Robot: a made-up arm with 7 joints. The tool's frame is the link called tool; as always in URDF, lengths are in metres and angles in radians. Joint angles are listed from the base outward.
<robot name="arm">
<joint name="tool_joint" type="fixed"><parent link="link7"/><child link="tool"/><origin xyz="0 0 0" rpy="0 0 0"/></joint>
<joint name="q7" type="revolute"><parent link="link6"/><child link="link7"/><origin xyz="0 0 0" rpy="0 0 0"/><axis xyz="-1 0 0"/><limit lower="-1.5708" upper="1.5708"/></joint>
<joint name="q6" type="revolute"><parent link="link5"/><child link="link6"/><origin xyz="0 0 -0.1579" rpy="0 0 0"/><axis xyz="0 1 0"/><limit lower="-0.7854" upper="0.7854"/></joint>
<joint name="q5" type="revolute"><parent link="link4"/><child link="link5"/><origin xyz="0 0 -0.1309" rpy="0 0 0"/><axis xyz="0 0 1"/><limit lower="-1.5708" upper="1.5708"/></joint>
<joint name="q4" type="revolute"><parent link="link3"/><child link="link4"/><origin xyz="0 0 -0.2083" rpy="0 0 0"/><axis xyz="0 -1 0"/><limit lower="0" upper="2.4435"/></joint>
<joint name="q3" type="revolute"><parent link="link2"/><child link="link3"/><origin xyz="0 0 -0.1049" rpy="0 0 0"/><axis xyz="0 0 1"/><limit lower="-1.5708" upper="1.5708"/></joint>
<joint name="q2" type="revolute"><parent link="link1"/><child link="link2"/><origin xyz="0 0.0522 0" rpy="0 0 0"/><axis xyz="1 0 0"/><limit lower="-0.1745" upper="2"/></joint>
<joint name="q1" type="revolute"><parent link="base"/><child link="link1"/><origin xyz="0 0.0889 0" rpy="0 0 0"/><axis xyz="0 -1 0"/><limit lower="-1.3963" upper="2"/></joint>
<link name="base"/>
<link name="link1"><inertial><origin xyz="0.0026 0.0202 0.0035"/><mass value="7.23"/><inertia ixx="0.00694" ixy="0" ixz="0" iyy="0.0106" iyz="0" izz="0.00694"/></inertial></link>
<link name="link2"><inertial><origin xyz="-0.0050 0.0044 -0.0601"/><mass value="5.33"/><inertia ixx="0.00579" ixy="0" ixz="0" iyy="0.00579" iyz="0" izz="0.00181"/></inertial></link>
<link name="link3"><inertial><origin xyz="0.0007 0.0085 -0.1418"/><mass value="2.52"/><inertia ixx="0.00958" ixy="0" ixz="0" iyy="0.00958" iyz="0" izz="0.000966"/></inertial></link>
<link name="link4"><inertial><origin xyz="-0.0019 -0.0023 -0.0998"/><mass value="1.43"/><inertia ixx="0.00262" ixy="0" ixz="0" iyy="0.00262" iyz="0" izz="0.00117"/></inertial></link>
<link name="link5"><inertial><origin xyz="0.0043 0.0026 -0.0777"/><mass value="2.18"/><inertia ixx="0.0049" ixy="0" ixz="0" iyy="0.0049" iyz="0" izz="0.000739"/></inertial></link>
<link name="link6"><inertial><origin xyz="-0.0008 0.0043 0.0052"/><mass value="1.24"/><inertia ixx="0.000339" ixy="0" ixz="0" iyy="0.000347" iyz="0" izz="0.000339"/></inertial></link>
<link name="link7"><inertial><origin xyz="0.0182 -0.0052 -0.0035"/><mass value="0.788"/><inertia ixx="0.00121" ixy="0" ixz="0" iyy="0.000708" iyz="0" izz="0.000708"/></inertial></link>
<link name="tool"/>
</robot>
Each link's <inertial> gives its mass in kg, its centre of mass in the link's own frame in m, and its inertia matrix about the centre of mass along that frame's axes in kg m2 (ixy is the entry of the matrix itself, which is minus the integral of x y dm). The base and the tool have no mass. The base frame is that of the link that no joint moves.
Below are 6 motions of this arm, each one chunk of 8 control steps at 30 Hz.
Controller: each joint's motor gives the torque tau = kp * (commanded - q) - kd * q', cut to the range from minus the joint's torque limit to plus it. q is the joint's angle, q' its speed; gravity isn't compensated. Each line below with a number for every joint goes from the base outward.
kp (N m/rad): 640 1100 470 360 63 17 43
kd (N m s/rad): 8.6 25 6.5 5.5 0.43 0.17 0.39
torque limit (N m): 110 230 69 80 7.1 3.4 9.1
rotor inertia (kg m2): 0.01 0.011 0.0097 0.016 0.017 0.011 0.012
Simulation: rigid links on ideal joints. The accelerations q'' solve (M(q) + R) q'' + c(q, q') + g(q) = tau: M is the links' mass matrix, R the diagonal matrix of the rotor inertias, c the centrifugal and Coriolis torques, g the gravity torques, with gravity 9.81 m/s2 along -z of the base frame. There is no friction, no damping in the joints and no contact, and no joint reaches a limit. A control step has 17 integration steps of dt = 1/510 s. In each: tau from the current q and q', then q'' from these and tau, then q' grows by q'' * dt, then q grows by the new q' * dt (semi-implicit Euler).
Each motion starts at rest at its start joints. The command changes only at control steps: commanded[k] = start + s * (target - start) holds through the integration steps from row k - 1 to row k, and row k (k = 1, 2, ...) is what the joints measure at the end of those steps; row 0 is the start. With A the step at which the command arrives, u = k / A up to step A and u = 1 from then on. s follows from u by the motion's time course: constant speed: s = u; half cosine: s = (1 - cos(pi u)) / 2; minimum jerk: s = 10 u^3 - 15 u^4 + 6 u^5; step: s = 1 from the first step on.
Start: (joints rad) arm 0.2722 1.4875 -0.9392 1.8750 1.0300 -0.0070 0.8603
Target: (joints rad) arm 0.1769 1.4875 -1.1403 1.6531 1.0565 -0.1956 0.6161
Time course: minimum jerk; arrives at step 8
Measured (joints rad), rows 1 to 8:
1: 0.2673 1.4775 -0.9470 1.8657 1.0304 -0.0087 0.8557
2: 0.2528 1.4681 -0.9723 1.8483 1.0332 -0.0187 0.8314
3: 0.2331 1.4646 -1.0104 1.8159 1.0373 -0.0498 0.7835
4: 0.2109 1.4636 -1.0560 1.7630 1.0441 -0.1013 0.7237
5: 0.1870 1.4640 -1.1037 1.7023 1.0525 -0.1555 0.6676
6: 0.1652 1.4654 -1.1447 1.6543 1.0578 -0.1934 0.6282
7: 0.1521 1.4667 -1.1684 1.6324 1.0587 -0.2076 0.6123
8: 0.1524 1.4665 -1.1703 1.6349 1.0573 -0.2023 0.6144

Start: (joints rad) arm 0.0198 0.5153 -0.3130 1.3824 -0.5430 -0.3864 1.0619
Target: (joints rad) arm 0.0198 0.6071 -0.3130 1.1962 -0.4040 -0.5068 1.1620
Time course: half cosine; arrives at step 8
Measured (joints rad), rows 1 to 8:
1: 0.0197 0.5119 -0.3174 1.3642 -0.5375 -0.3891 1.0651
2: 0.0125 0.5132 -0.3270 1.3360 -0.5208 -0.3995 1.0771
3: 0.0013 0.5229 -0.3327 1.3035 -0.4958 -0.4212 1.0960
4: -0.0059 0.5395 -0.3332 1.2625 -0.4680 -0.4511 1.1162
5: -0.0072 0.5598 -0.3291 1.2206 -0.4410 -0.4808 1.1354
6: -0.0047 0.5797 -0.3232 1.1876 -0.4184 -0.5031 1.1514
7: -0.0006 0.5947 -0.3184 1.1683 -0.4049 -0.5153 1.1611
8: 0.0030 0.6016 -0.3163 1.1636 -0.4026 -0.5174 1.1632

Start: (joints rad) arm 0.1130 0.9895 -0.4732 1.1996 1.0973 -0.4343 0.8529
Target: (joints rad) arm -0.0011 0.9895 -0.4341 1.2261 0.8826 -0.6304 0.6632
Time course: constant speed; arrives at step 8
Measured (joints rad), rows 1 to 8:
1: 0.1017 0.9819 -0.4694 1.1963 1.0673 -0.4482 0.8269
2: 0.0757 0.9737 -0.4755 1.1966 1.0309 -0.4830 0.7951
3: 0.0464 0.9665 -0.4822 1.1968 1.0094 -0.5238 0.7763
4: 0.0240 0.9622 -0.4833 1.1961 0.9844 -0.5542 0.7543
5: 0.0108 0.9623 -0.4772 1.1982 0.9545 -0.5730 0.7284
6: 0.0045 0.9655 -0.4662 1.2037 0.9282 -0.5897 0.7048
7: -0.0003 0.9694 -0.4545 1.2106 0.9023 -0.6112 0.6813
8: -0.0089 0.9721 -0.4455 1.2165 0.8746 -0.6371 0.6571

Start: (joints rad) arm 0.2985 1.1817 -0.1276 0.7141 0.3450 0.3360 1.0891
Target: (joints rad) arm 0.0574 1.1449 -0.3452 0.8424 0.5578 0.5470 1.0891
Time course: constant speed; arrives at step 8
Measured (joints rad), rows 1 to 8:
1: 0.2712 1.1790 -0.1496 0.7278 0.3789 0.3546 1.0880
2: 0.2299 1.1623 -0.1880 0.7399 0.4121 0.3930 1.0887
3: 0.1867 1.1405 -0.2289 0.7528 0.4273 0.4317 1.0884
4: 0.1487 1.1240 -0.2644 0.7692 0.4519 0.4580 1.0873
5: 0.1187 1.1169 -0.2920 0.7874 0.4831 0.4767 1.0878
6: 0.0946 1.1178 -0.3139 0.8054 0.5099 0.4989 1.0884
7: 0.0717 1.1213 -0.3343 0.8225 0.5367 0.5281 1.0881
8: 0.0462 1.1228 -0.3573 0.8389 0.5652 0.5588 1.0881

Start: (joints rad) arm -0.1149 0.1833 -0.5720 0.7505 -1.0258 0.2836 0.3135
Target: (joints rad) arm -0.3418 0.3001 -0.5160 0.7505 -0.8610 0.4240 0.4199
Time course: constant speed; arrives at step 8
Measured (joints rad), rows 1 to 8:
1: -0.1234 0.1869 -0.5659 0.7528 -1.0026 0.3001 0.3257
2: -0.1467 0.1990 -0.5577 0.7566 -0.9726 0.3327 0.3433
3: -0.1807 0.2160 -0.5499 0.7513 -0.9569 0.3582 0.3556
4: -0.2214 0.2346 -0.5432 0.7400 -0.9399 0.3707 0.3678
5: -0.2637 0.2521 -0.5376 0.7297 -0.9174 0.3804 0.3824
6: -0.3017 0.2674 -0.5326 0.7241 -0.8977 0.3962 0.3963
7: -0.3320 0.2806 -0.5270 0.7242 -0.8786 0.4171 0.4092
8: -0.3543 0.2930 -0.5202 0.7292 -0.8568 0.4374 0.4224

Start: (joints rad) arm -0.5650 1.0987 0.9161 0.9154 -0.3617 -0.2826 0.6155
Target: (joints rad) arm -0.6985 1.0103 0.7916 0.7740 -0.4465 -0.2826 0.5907
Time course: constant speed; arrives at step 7
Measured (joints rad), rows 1 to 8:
1: -0.5742 1.0907 0.8945 0.9081 -0.3739 -0.2797 0.6097
2: -0.5943 1.0691 0.8641 0.8844 -0.3954 -0.2752 0.6056
3: -0.6186 1.0424 0.8410 0.8461 -0.4076 -0.2757 0.6044
4: -0.6432 1.0184 0.8228 0.8091 -0.4170 -0.2814 0.6010
5: -0.6640 1.0010 0.8058 0.7839 -0.4308 -0.2861 0.5971
6: -0.6800 0.9906 0.7893 0.7699 -0.4433 -0.2851 0.5937
7: -0.6938 0.9846 0.7737 0.7605 -0.4536 -0.2800 0.5898
8: -0.6967 0.9792 0.7727 0.7531 -0.4535 -0.2781 0.5905

